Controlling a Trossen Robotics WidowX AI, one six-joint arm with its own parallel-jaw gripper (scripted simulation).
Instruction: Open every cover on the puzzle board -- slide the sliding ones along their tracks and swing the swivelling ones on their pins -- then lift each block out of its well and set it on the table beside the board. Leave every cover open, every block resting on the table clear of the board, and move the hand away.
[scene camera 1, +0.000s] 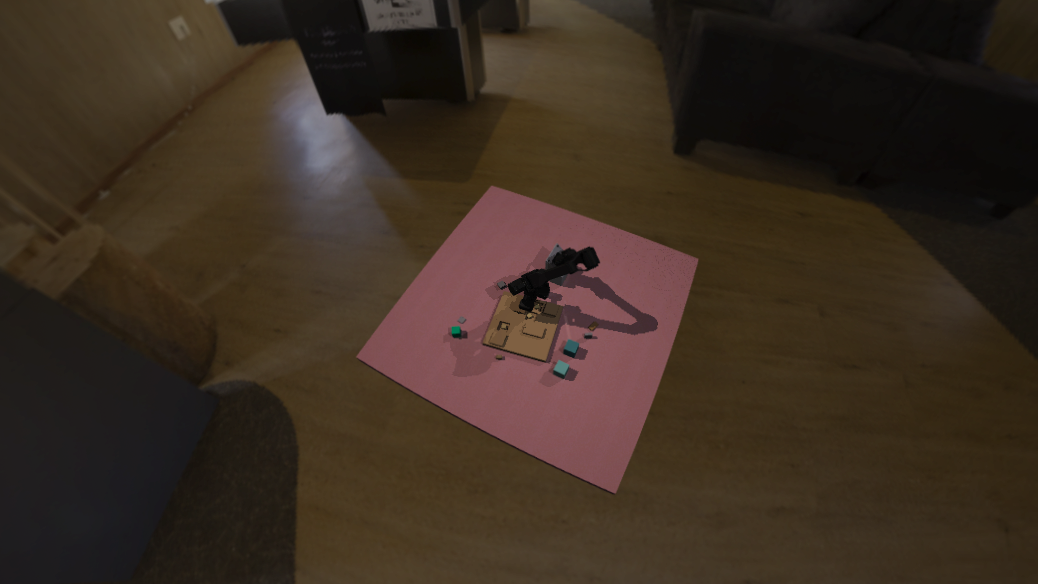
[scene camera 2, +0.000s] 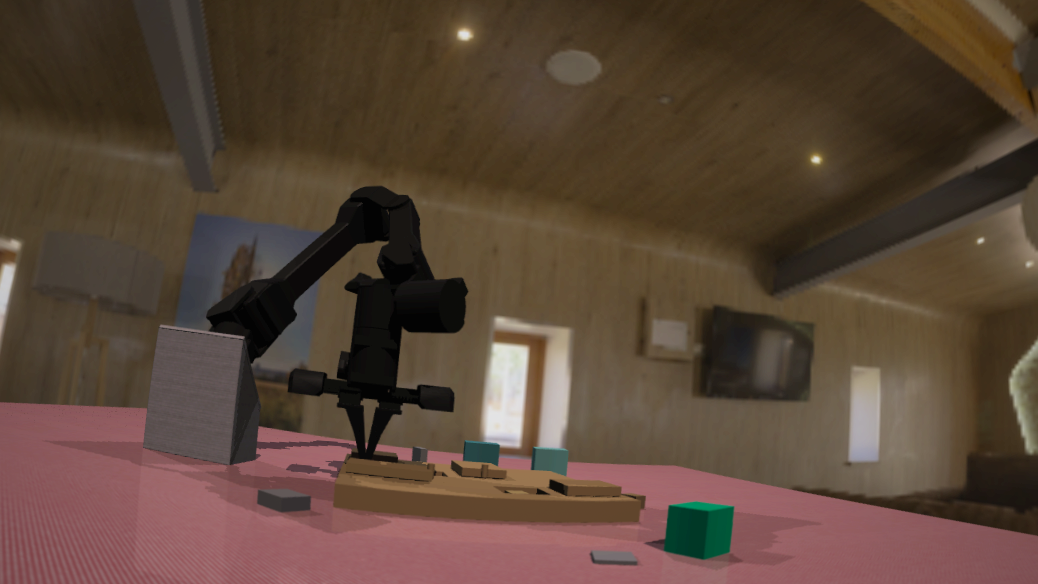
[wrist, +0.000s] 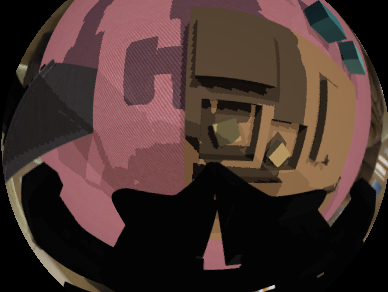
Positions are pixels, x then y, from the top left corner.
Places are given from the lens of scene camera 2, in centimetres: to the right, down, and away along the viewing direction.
my gripper (scene camera 2: 364, 466): -18, 20, 61
puzzle board (scene camera 2: 452, 496): -6, 18, 49
